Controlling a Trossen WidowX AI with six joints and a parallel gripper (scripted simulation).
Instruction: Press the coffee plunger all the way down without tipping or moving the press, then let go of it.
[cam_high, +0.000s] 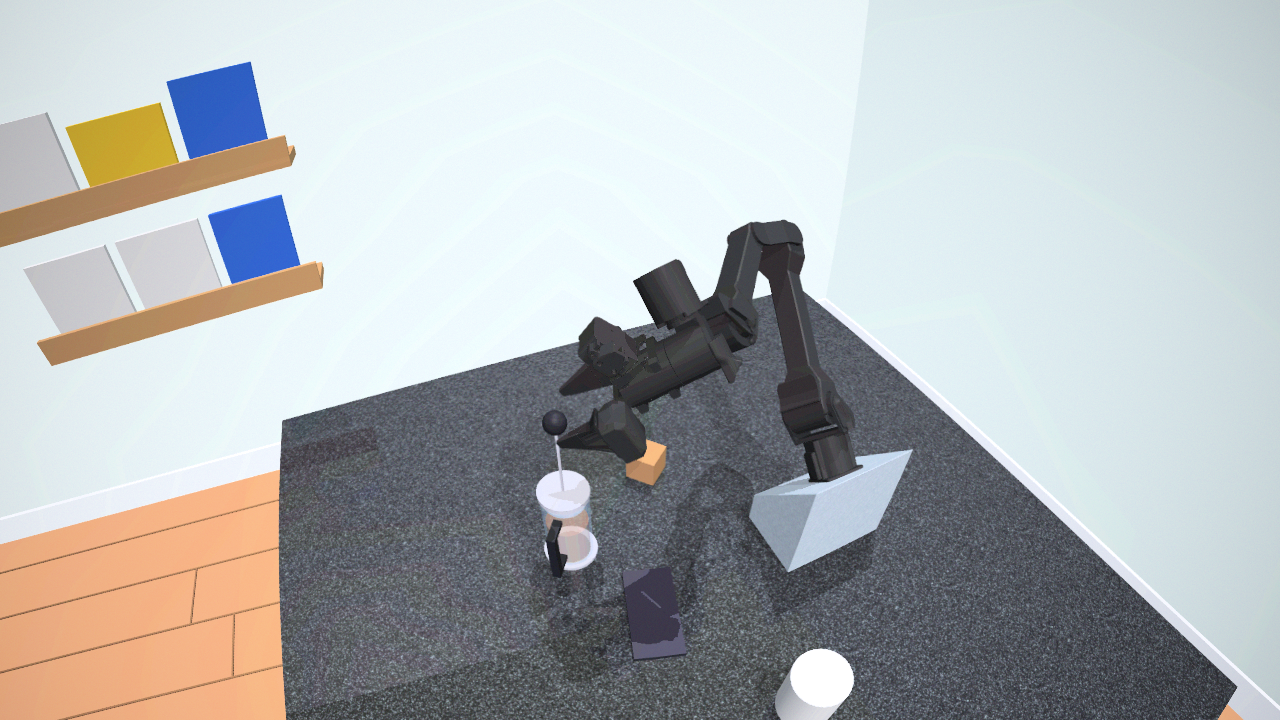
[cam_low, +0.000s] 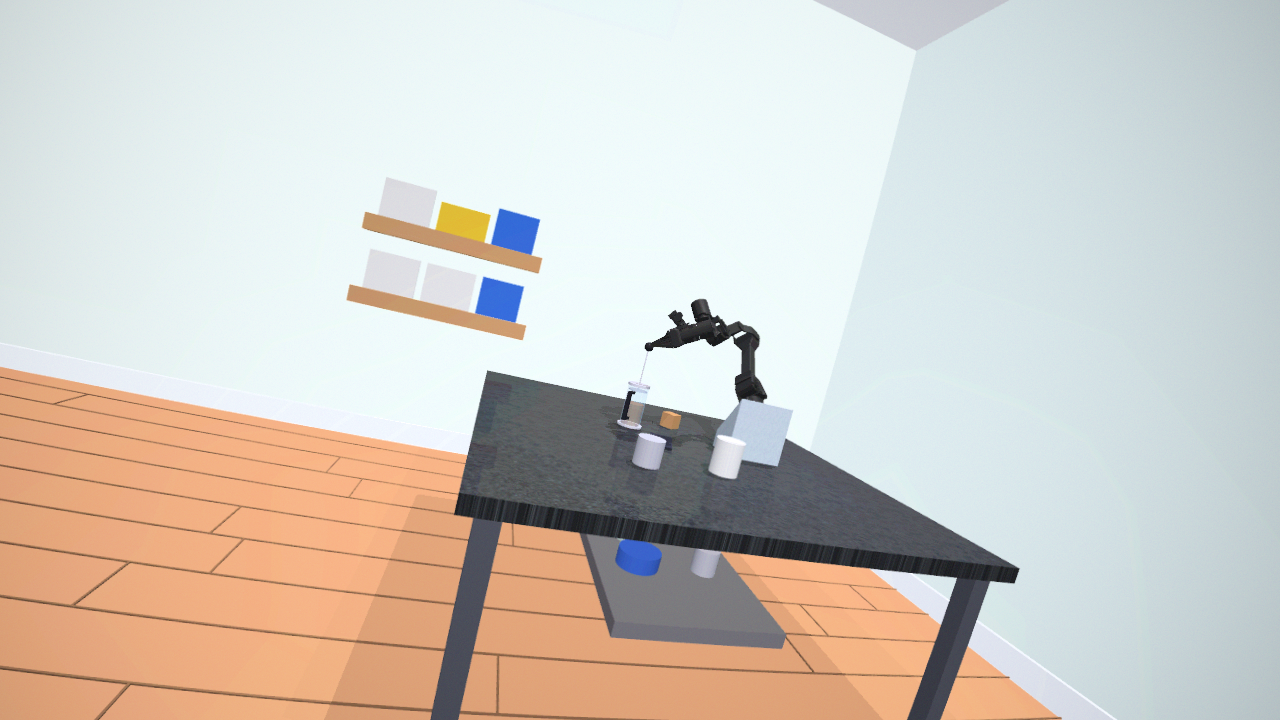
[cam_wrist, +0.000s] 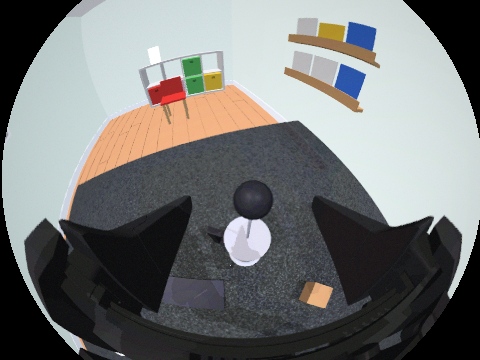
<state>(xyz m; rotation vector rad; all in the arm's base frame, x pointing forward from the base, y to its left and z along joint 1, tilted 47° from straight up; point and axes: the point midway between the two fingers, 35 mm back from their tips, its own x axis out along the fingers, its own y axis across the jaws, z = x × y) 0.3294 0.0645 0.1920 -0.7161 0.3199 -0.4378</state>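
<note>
The glass coffee press is 15 cm below my gripper tip, 1 cm to the left of it and 1 cm ahead of it. The rest, counted from my gripper tip: dark flat slab: 27 cm below, 15 cm to the left, 7 cm behind; orange cube: 25 cm below, 16 cm behind, 12 cm to the right.
</note>
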